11 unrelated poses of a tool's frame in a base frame.
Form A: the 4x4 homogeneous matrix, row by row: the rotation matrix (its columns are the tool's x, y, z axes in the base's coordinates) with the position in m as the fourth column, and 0 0 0 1 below. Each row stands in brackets.
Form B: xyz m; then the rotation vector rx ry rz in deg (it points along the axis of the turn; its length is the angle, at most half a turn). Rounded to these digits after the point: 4 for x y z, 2 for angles.
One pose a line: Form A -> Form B
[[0.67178, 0.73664, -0.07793, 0.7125], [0.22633, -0.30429, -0.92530, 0.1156], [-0.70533, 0.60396, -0.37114, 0.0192], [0, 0, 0, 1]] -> 0.7125, 0.1156, 0.0192, 106.19, 43.56, -35.43
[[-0.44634, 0.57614, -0.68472, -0.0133], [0.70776, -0.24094, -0.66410, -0.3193], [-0.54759, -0.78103, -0.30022, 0.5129], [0, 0, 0, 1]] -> -0.0133, -0.3193, 0.5129, -90.96, -106.67, 102.38
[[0.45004, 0.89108, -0.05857, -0.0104], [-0.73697, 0.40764, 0.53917, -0.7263], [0.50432, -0.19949, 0.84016, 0.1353], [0, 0, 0, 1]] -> -0.0104, -0.7263, 0.1353, -27.42, -20.90, -60.44
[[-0.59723, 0.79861, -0.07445, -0.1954], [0.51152, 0.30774, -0.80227, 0.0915], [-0.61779, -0.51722, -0.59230, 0.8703], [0, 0, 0, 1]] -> -0.1954, 0.0915, 0.8703, 67.41, 128.49, -67.89
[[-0.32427, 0.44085, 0.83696, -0.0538], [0.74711, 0.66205, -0.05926, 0.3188], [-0.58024, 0.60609, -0.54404, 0.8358], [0, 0, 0, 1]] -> -0.0538, 0.3188, 0.8358, 53.01, 112.91, 24.40
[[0.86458, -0.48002, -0.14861, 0.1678], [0.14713, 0.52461, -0.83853, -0.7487], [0.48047, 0.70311, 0.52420, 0.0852], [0, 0, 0, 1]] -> 0.1678, -0.7487, 0.0852, 54.44, -22.21, 22.14
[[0.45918, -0.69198, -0.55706, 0.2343], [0.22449, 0.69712, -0.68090, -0.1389], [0.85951, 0.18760, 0.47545, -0.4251], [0, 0, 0, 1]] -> 0.2343, -0.1389, -0.4251, 32.76, -53.44, 34.57
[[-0.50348, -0.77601, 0.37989, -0.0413], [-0.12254, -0.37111, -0.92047, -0.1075], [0.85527, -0.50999, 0.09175, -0.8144], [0, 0, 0, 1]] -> -0.0413, -0.1075, -0.8144, 69.31, -80.27, 110.35
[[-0.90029, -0.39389, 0.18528, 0.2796], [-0.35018, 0.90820, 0.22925, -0.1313], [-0.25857, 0.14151, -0.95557, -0.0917], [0, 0, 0, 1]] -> 0.2796, -0.1313, -0.0917, -32.21, 162.94, 16.05
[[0.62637, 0.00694, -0.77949, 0.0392], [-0.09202, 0.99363, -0.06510, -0.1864], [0.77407, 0.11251, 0.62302, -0.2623], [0, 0, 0, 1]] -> 0.0392, -0.1864, -0.2623, 5.85, -51.14, -3.26
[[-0.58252, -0.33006, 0.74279, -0.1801], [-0.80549, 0.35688, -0.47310, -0.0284], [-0.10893, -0.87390, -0.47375, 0.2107], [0, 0, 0, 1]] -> -0.1801, -0.0284, 0.2107, -56.32, 119.68, -66.80
